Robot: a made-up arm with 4 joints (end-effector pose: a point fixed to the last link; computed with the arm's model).
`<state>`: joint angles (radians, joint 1 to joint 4).
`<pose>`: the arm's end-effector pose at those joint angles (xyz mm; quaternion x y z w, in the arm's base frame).
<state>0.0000 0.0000 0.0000 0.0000</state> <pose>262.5 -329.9 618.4 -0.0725 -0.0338 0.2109 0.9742</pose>
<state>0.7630 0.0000 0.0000 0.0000</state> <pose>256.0 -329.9 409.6 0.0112 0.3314 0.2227 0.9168</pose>
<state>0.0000 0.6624 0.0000 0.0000</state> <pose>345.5 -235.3 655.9 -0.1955 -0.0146 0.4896 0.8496</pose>
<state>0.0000 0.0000 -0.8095 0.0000</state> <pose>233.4 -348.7 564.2 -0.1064 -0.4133 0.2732 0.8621</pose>
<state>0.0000 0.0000 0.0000 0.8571</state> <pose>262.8 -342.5 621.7 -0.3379 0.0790 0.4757 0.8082</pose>
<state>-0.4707 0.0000 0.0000 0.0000</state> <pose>190.2 -329.9 727.4 -0.1197 -0.2600 0.1881 0.9395</pose>
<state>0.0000 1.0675 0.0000 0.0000</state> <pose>363.3 -156.2 662.2 -0.2610 -0.0019 0.6355 0.7266</pose>
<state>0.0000 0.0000 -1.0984 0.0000</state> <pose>235.2 -355.2 541.6 -0.1145 -0.5355 0.2851 0.7867</pose>
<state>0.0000 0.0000 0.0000 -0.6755</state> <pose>267.3 -321.3 621.5 0.1484 -0.1194 -0.0275 0.9813</pose>
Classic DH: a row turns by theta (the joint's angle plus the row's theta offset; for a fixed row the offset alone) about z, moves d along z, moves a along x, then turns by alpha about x. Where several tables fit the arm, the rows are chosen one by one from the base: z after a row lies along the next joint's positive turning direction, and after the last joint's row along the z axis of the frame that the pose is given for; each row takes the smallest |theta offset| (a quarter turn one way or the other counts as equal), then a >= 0, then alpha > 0; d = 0 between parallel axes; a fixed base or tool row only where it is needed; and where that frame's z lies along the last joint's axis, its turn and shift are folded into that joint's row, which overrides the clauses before.
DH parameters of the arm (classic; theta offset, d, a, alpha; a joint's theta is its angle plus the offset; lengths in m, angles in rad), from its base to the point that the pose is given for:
base (fixed): 0 0.5221 -0.001 -1.5708
joint 1: -0.4532 -0.1493 0.1869 1.5437
joint 2: 0.2124 -0.152 0.0692 -1.7579
joint 3: -0.3348 -0.2242 0.0239 1.5342
joint 4: 1.3051 0.0984 0.0036 0.7281
tool (fixed): -1.0357 -0.0228 0 0

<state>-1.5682 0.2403 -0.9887 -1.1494</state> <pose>-59.1 -326.8 792.9 0.1720 -0.8621 0.4303 0.2052</pose>
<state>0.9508 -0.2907 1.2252 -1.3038</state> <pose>242.7 -359.6 299.7 -0.1420 0.5870 -0.6068 0.5168</pose>
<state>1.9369 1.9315 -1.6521 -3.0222</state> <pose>-77.5 -49.1 128.7 -0.4678 -0.6716 0.4791 0.3172</pose>
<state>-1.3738 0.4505 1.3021 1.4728</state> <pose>-41.9 -238.3 965.2 -0.5895 0.2899 0.4008 0.6385</pose>
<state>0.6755 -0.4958 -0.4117 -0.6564</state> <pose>146.5 -340.5 449.5 0.1282 -0.0207 -0.2333 0.9637</pose>
